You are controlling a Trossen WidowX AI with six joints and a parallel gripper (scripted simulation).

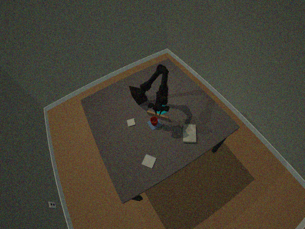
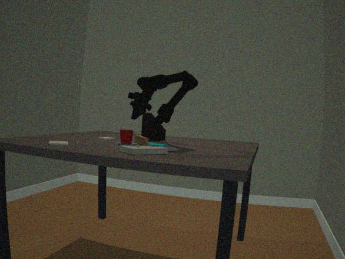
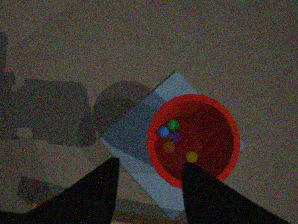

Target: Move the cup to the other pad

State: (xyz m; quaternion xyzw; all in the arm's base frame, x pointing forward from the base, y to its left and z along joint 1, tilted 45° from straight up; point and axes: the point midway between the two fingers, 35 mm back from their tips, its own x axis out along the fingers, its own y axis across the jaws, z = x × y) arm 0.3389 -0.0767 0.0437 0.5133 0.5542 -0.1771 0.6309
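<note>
Right now my gripper tip is 20 mm past the red cup, 40 mm to the left of it and 100 mm above it. Also, from my gripper tip: teal pad (110 mm behind, 110 mm to the left, 140 mm below); then tan wooden block (60 mm behind, 40 mm to the left, 130 mm below); then blue pad (20 mm behind, 40 mm to the right, 140 mm below).
</note>
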